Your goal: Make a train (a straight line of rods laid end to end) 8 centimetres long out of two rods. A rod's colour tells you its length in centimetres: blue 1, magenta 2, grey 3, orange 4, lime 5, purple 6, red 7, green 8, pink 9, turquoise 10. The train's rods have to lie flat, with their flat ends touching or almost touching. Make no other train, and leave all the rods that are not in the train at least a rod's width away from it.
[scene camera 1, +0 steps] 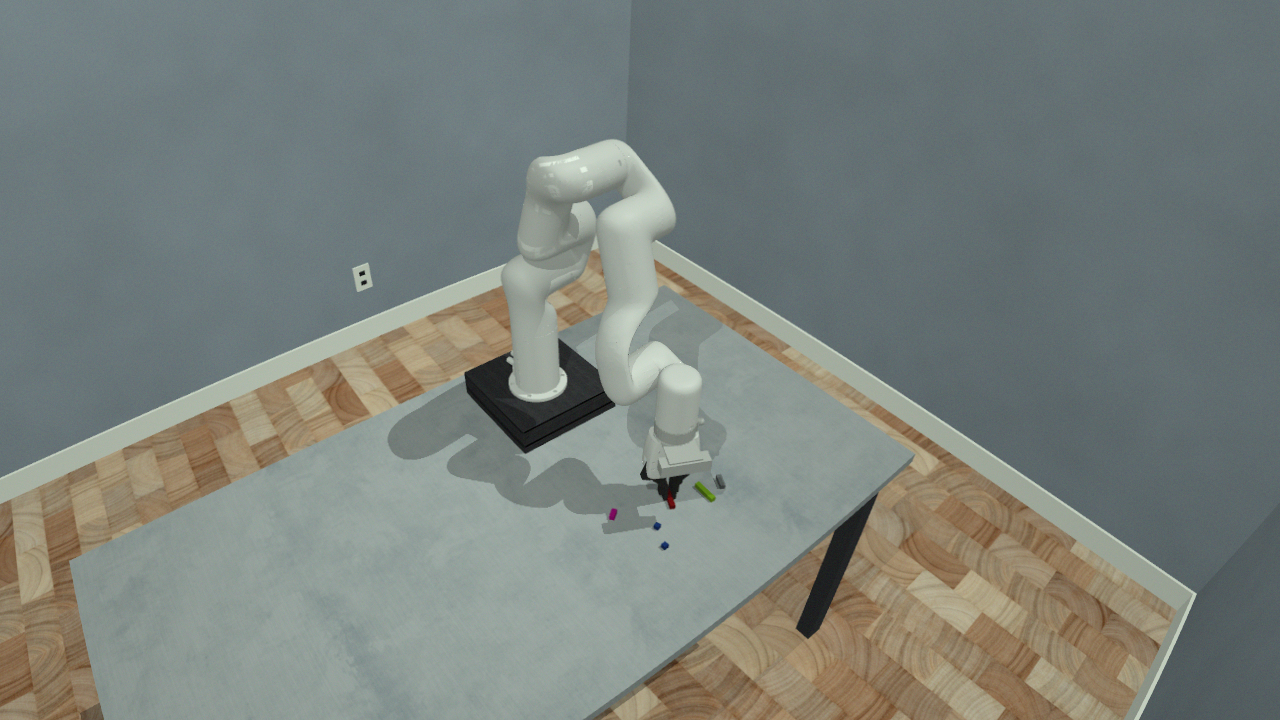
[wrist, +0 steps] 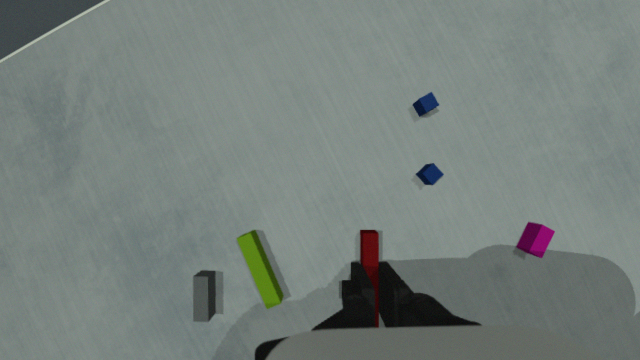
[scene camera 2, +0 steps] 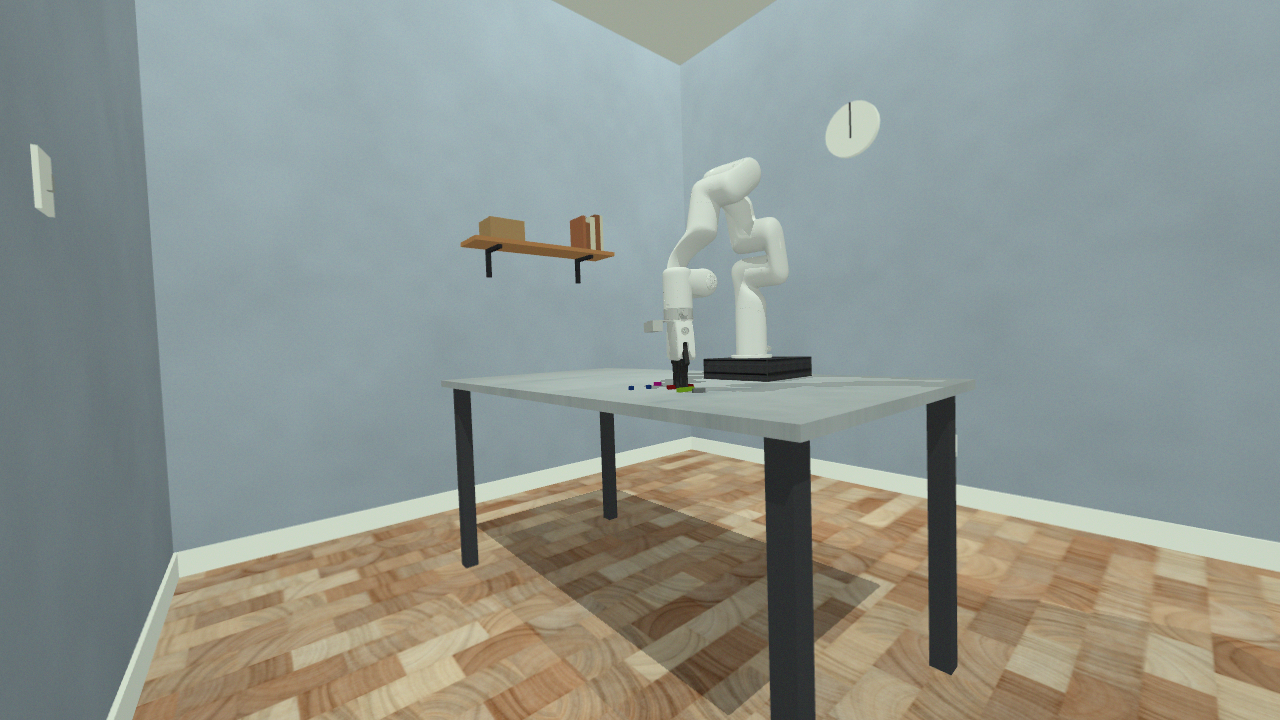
Scene:
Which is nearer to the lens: the magenta rod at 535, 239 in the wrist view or the red rod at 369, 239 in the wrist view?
The red rod.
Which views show my gripper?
Scene camera 1, the wrist view and scene camera 2: all of them.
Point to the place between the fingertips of my gripper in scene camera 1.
At 667, 494

